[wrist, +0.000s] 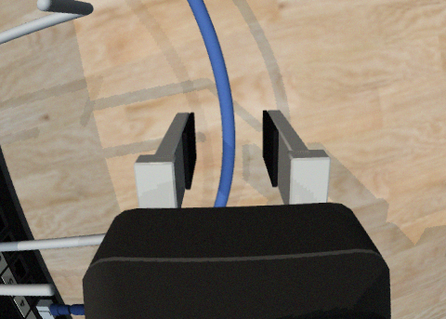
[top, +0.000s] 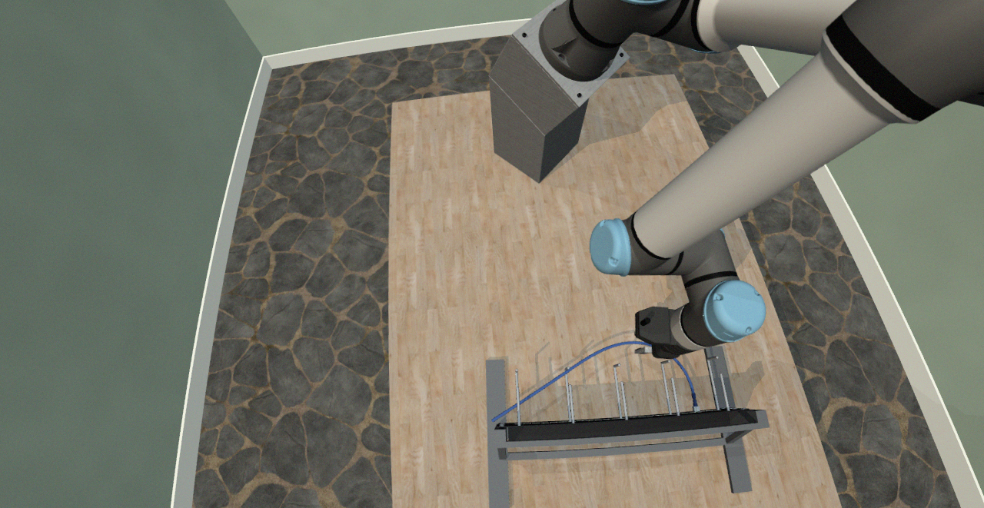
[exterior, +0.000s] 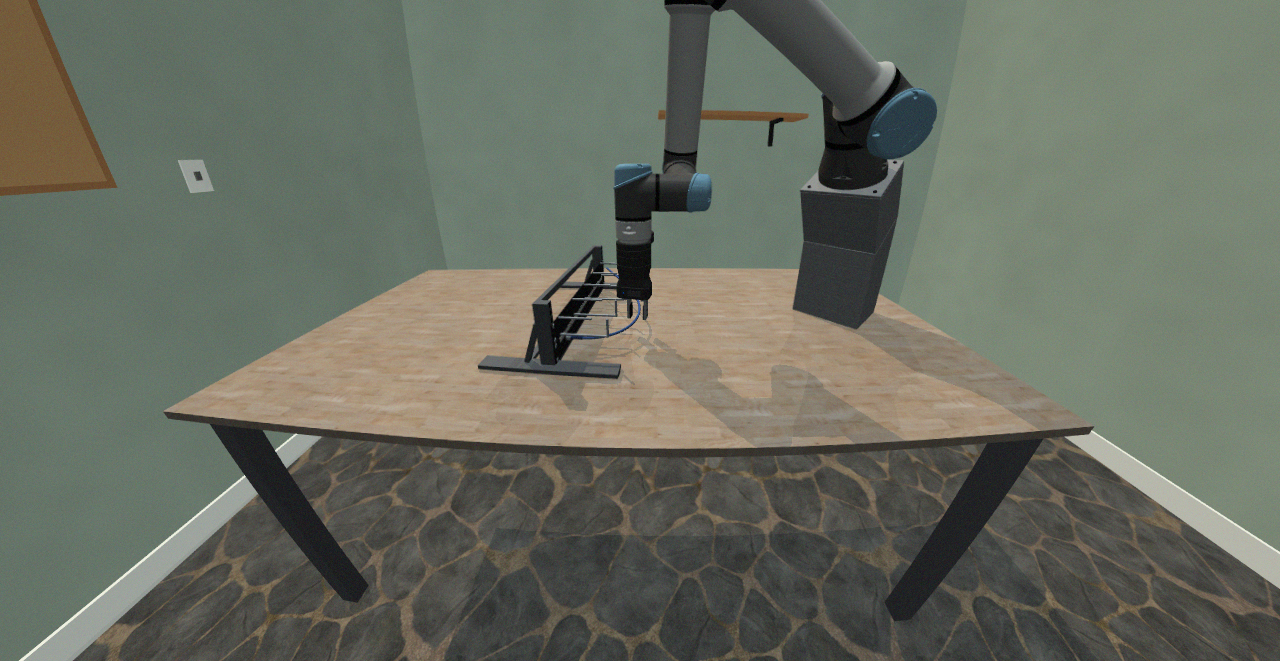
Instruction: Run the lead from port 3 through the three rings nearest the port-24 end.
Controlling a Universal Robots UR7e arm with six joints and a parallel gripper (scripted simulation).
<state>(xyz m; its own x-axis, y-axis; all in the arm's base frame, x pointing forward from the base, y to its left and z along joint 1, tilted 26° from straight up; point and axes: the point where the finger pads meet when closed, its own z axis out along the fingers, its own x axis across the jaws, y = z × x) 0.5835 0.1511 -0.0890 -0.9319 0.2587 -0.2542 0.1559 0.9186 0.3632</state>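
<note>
Now: hand 16 cm short of the black patch panel rack, 7 cm to the left of it and 1 cm below it.
</note>
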